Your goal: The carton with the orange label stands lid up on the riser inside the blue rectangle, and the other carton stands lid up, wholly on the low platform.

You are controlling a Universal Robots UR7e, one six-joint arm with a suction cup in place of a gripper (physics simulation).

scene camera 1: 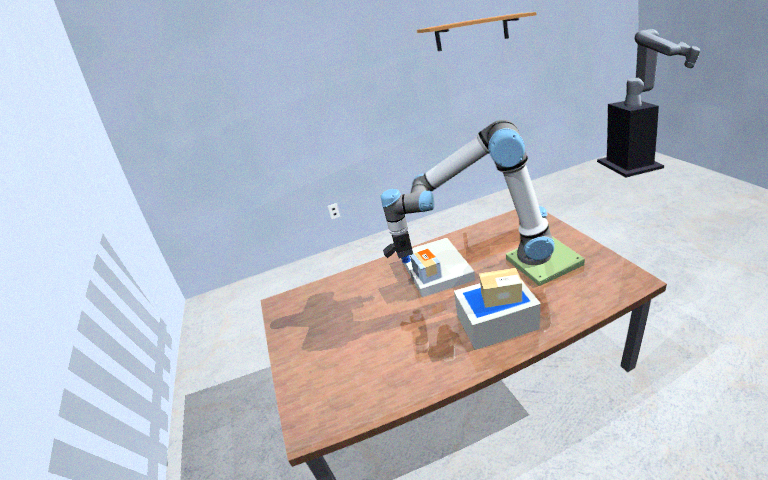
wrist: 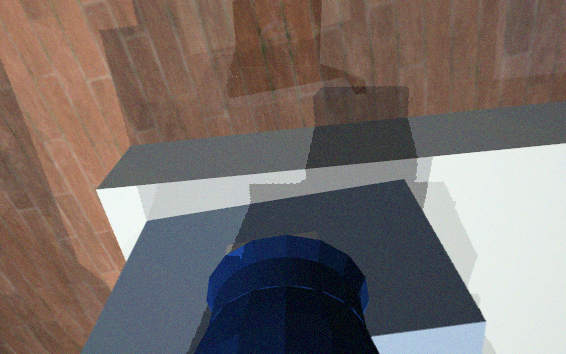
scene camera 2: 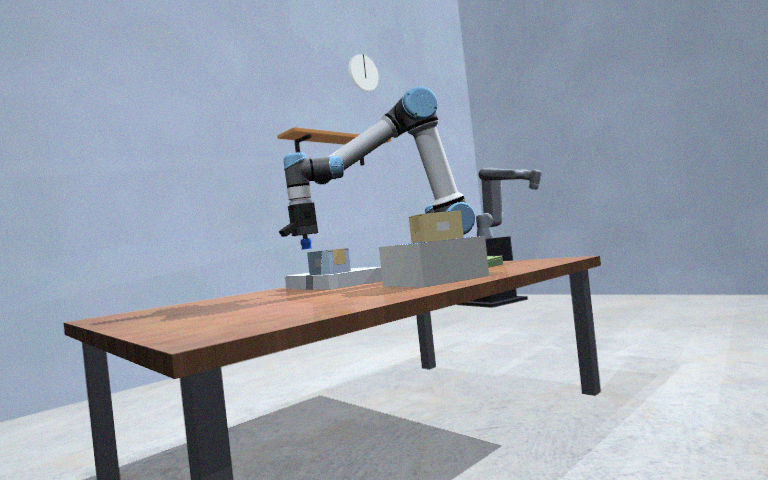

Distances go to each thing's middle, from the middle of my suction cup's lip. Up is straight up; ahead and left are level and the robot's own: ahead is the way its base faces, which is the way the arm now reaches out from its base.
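Labels:
Low white platform (scene camera 1: 455, 270): my suction cup is 130 mm above it, 130 mm past it and 80 mm to the left of it. Grey riser (scene camera 2: 425, 264): 90 mm below my suction cup, 350 mm to the left of it and 250 mm behind it. Going by their middles, the platform is the nearest to my suction cup of the things named here.

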